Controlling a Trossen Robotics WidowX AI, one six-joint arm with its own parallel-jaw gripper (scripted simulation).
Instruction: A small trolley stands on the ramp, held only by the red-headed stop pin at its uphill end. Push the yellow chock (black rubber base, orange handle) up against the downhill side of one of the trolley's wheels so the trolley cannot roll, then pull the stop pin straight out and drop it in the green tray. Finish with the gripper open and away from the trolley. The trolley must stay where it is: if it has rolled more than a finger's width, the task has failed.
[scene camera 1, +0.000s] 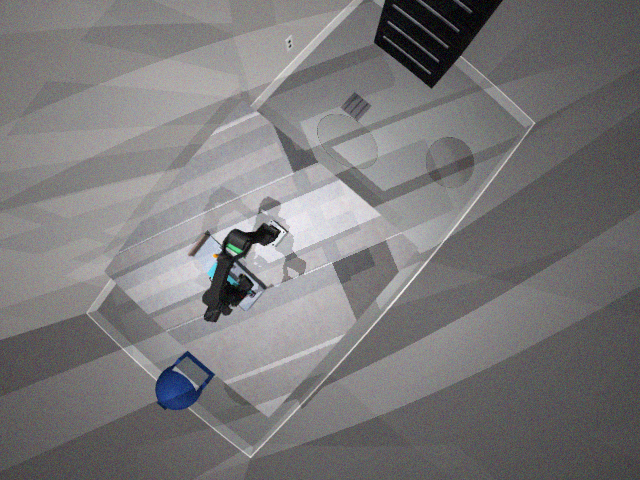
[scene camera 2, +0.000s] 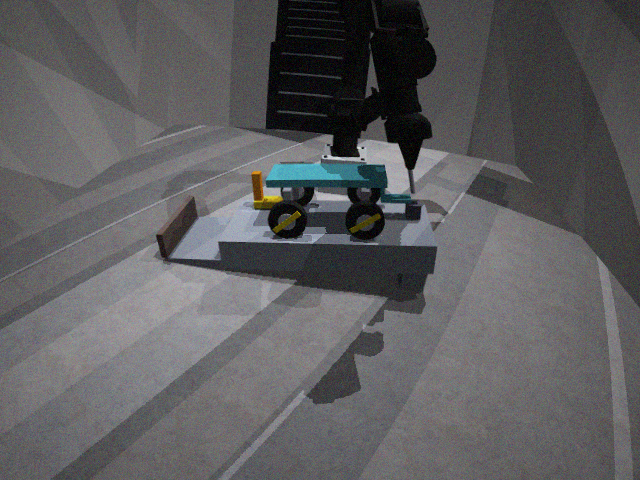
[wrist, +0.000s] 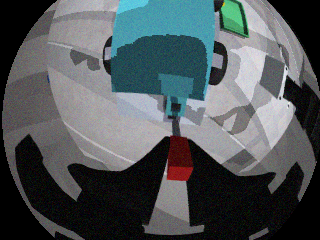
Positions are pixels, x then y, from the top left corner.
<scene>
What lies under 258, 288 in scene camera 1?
A grey ramp.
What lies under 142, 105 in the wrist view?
A grey ramp.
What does the gripper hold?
A stop pin.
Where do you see the gripper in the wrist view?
At 177, 141
</scene>
